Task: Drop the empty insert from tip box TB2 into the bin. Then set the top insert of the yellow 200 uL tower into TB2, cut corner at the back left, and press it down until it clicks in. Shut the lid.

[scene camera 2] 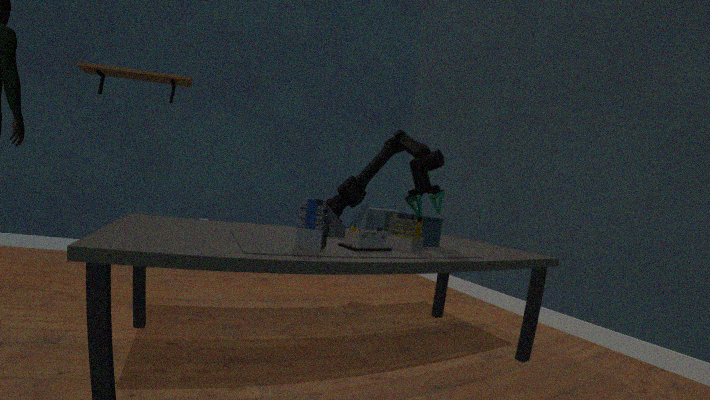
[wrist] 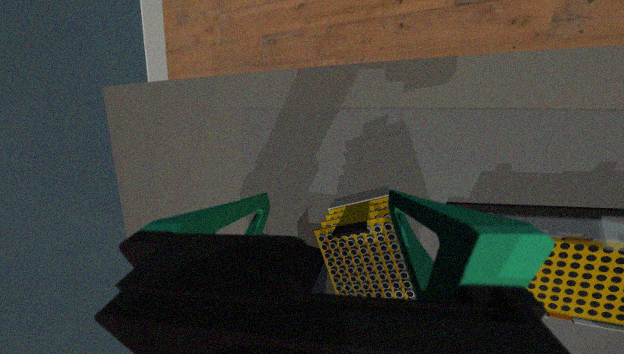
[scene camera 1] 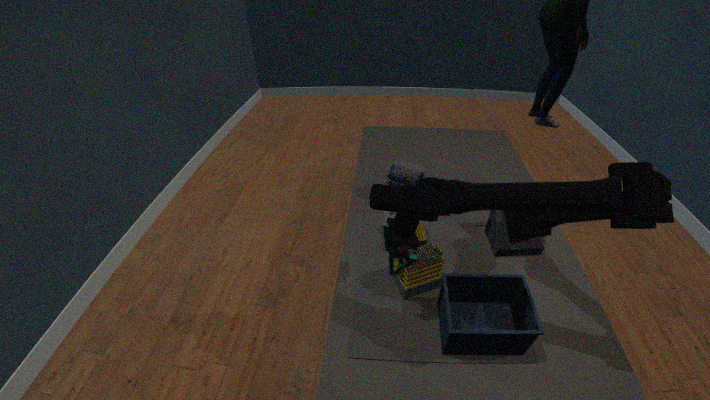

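Note:
My gripper [scene camera 1: 393, 250] [scene camera 2: 429, 213] [wrist: 325, 198] is open, its green fingers wide apart with nothing between them. It hangs above the yellow tower [scene camera 1: 427, 272] [scene camera 2: 406, 226] [wrist: 370, 260], beside the bin in scene camera 2. The tower's top insert shows rows of tip rings in the wrist view. Tip box TB2 [scene camera 2: 371, 241] stands beside the tower with its clear lid [scene camera 2: 382, 217] raised. A yellow insert with dark holes [wrist: 585, 280] sits in it at the wrist view's right edge. The blue bin [scene camera 1: 490, 344] [scene camera 2: 434, 232] shows no insert inside. The arm partly hides TB2 in scene camera 1.
A blue tower [scene camera 1: 406, 174] [scene camera 2: 313, 215] stands on the far side of TB2 from the yellow tower. A dark base [scene camera 2: 365, 247] lies under TB2. The arm's base [scene camera 1: 515, 246] stands right of the towers in scene camera 1. A person [scene camera 1: 557, 60] stands beyond the table.

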